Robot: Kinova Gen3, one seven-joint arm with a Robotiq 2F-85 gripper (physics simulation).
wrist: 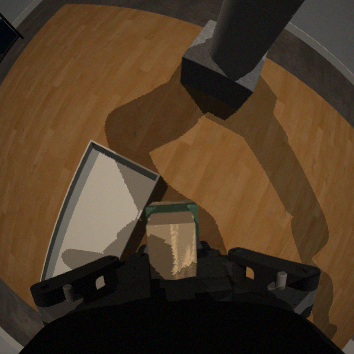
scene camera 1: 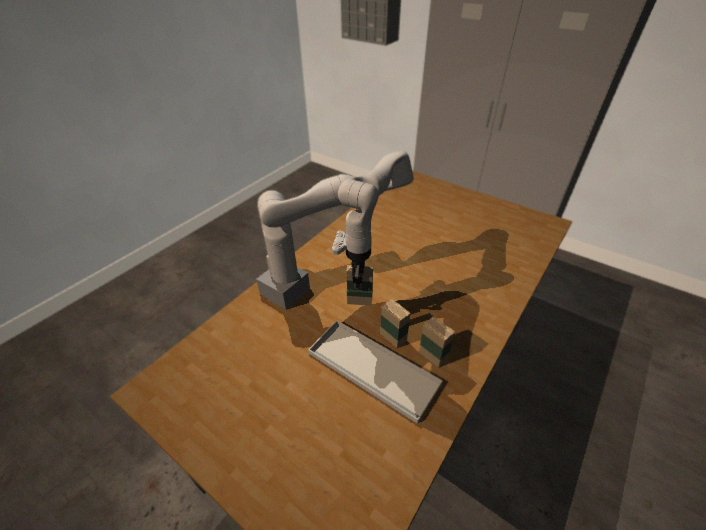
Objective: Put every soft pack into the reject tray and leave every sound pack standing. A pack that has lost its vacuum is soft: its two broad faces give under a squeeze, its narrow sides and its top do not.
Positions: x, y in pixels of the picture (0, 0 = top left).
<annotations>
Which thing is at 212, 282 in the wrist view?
My gripper.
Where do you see a reject tray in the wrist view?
At 107, 193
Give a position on a reject tray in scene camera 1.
At 407, 388
</annotations>
